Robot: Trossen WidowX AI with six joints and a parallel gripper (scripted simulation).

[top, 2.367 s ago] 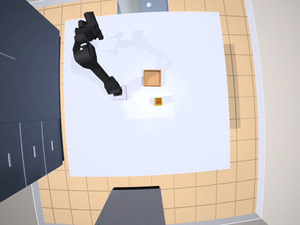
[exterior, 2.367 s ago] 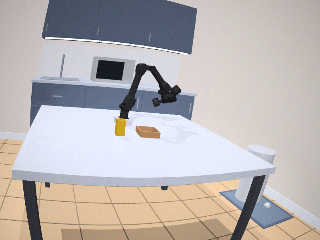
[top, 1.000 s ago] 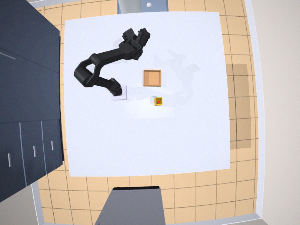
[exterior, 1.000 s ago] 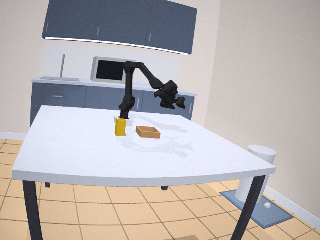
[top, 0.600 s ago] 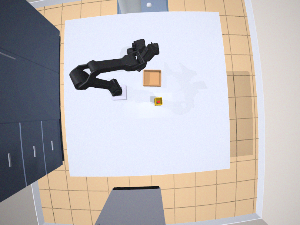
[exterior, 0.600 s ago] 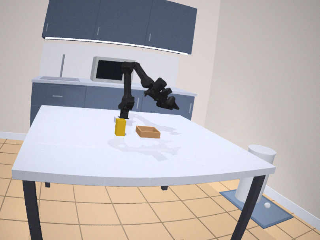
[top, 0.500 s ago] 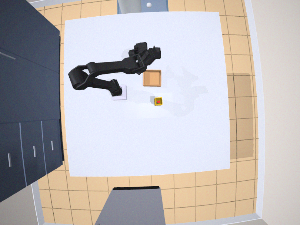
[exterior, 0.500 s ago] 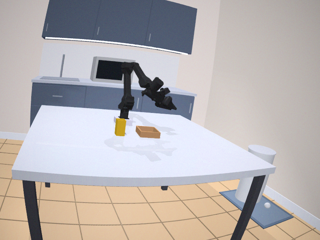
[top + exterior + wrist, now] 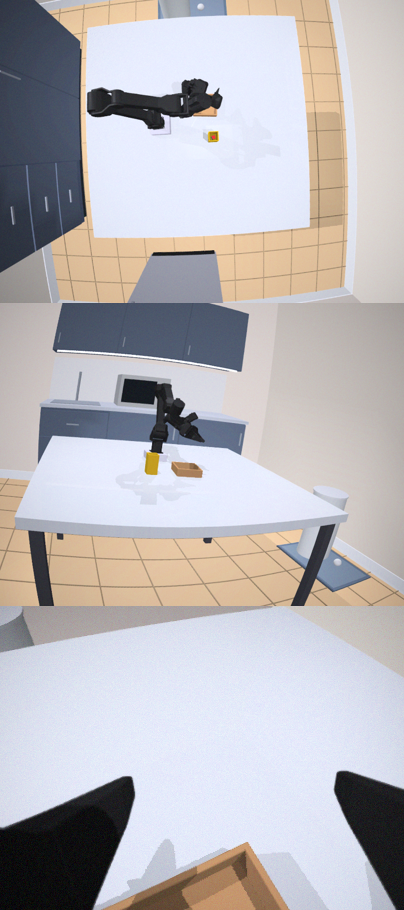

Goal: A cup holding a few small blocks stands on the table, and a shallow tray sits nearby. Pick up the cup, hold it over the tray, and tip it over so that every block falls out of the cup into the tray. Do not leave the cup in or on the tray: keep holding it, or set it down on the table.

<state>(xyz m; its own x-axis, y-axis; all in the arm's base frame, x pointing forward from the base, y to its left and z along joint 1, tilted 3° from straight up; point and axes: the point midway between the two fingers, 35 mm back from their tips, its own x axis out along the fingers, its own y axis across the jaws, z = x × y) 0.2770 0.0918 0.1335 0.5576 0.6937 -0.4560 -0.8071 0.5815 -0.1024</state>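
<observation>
The red block lies 1 cm behind my gripper tip, 23 cm to the right of it and 11 cm below it. Also, from my gripper tip: yellow square cup: 1 cm behind, 23 cm to the right, 14 cm below.
</observation>
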